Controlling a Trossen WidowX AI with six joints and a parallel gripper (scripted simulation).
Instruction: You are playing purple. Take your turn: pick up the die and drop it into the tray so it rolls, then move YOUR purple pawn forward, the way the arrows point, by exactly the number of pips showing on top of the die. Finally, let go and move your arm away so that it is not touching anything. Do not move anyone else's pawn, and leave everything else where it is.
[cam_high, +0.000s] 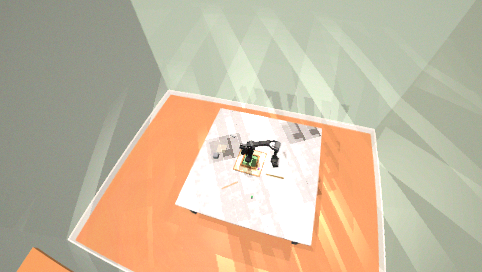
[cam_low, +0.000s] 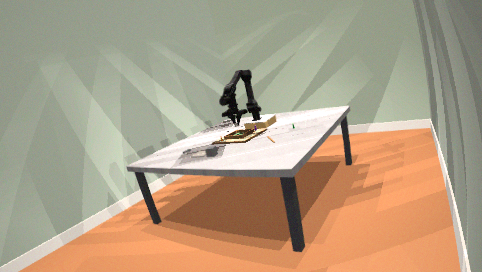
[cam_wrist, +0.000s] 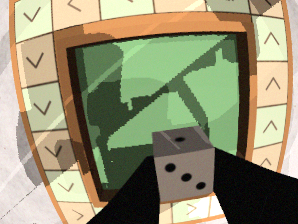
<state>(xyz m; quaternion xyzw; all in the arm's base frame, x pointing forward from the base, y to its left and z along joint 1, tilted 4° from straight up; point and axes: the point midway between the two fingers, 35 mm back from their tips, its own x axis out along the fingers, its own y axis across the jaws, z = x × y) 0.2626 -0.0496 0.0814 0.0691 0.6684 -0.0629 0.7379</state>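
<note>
My gripper tip is now 100 mm past the purple pawn, 90 mm to the right of it and 60 mm above it. Round my gripper tip: thin wooden stick: 180 mm ahead, 290 mm to the left, 80 mm below; green tray: 80 mm below; pale die: right at my gripper tip.
</note>
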